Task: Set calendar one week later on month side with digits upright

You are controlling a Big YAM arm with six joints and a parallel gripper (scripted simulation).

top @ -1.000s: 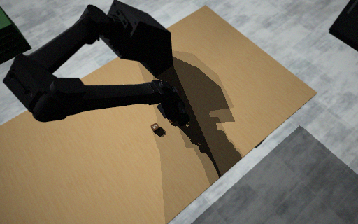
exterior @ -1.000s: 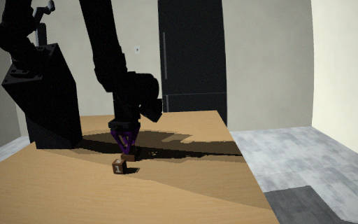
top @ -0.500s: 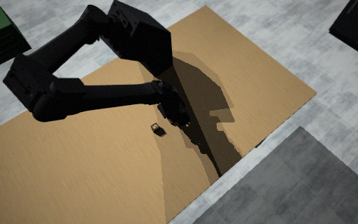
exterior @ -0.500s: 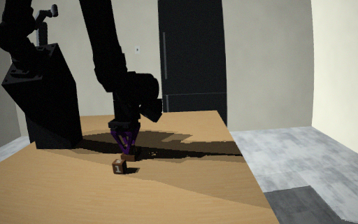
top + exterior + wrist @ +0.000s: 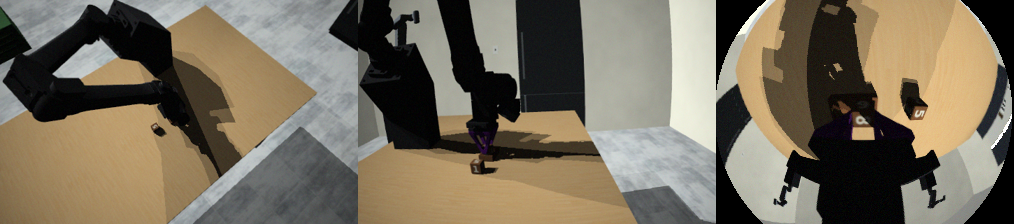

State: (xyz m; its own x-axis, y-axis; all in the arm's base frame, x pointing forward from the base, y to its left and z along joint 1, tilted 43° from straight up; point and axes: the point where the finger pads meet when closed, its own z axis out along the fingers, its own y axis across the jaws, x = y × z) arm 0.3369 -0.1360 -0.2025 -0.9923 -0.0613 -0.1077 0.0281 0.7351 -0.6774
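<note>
My gripper is now 20 mm to the right of the brown tray and 20 mm above it.
</note>
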